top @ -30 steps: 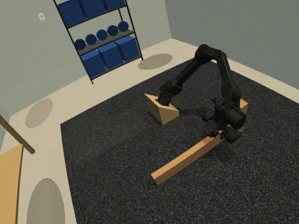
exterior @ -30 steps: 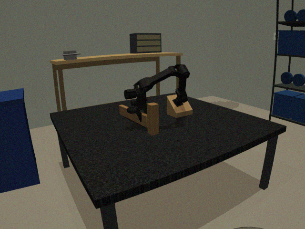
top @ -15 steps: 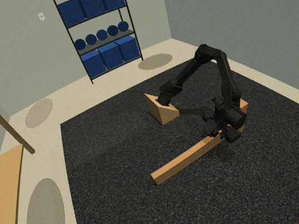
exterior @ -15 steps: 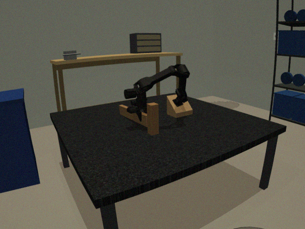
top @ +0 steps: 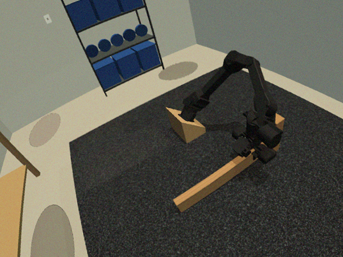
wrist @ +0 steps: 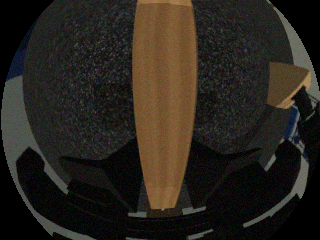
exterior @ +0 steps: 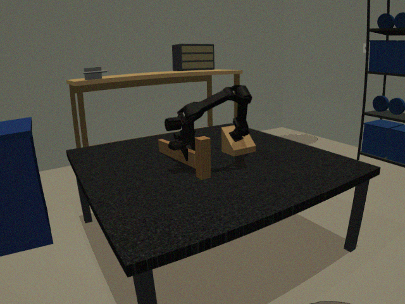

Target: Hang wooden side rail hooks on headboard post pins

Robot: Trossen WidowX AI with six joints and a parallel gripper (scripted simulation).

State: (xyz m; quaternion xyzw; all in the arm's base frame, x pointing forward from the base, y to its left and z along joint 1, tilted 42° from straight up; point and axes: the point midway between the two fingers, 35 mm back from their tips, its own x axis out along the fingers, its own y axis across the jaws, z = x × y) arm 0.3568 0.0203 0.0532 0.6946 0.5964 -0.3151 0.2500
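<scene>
Now: gripper tip 2 cm short of the headboard post, 12 cm to the right of it and 4 cm below it.
</scene>
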